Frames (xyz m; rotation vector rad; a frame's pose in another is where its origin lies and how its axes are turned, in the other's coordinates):
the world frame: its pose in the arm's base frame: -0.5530 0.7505 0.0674 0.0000 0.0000 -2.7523
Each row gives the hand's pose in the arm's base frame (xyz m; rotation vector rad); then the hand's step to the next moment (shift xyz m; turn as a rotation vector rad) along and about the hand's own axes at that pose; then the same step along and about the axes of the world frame.
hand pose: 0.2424 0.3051 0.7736 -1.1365 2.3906 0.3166
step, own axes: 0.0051 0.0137 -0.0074 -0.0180 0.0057 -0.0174
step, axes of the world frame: 0.0137 -0.0081 0.0039 -0.0032 -0.0081 0.0242
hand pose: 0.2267 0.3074 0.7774 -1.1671 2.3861 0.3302
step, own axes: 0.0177 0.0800 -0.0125 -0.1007 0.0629 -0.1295
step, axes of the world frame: 0.0587 -0.0584 0.0030 0.0112 -0.0637 0.1633
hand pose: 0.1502 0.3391 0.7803 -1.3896 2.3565 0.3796
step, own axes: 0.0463 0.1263 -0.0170 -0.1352 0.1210 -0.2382
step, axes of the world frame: 0.1180 -0.0668 -0.0006 0.0592 -0.0938 0.2781
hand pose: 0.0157 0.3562 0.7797 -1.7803 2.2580 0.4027
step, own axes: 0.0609 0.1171 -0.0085 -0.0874 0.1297 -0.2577
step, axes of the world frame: 0.1308 -0.0186 -0.0055 0.0958 -0.0565 0.2802
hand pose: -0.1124 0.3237 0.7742 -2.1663 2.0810 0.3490
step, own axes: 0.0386 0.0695 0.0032 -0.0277 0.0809 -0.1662
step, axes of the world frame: 0.0784 0.0111 -0.0074 0.0690 -0.0095 0.1735
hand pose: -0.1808 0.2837 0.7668 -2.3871 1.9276 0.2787
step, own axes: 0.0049 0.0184 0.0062 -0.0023 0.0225 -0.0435
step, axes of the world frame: 0.0192 0.0005 -0.0057 0.0202 0.0021 0.0446
